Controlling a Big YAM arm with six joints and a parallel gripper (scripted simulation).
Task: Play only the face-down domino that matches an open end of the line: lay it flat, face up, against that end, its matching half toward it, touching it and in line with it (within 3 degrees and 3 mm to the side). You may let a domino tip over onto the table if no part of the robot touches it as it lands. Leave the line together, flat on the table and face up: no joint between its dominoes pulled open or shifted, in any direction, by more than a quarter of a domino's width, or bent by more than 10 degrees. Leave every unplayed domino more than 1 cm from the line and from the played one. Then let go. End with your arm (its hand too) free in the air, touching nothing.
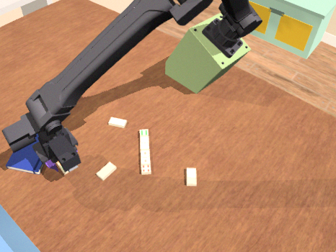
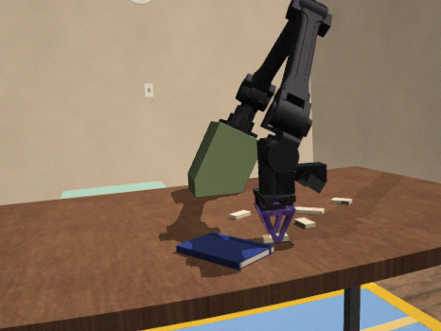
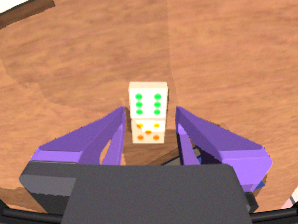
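Right now the book is 120 mm to the right of my hand and 10 mm ahead of it.
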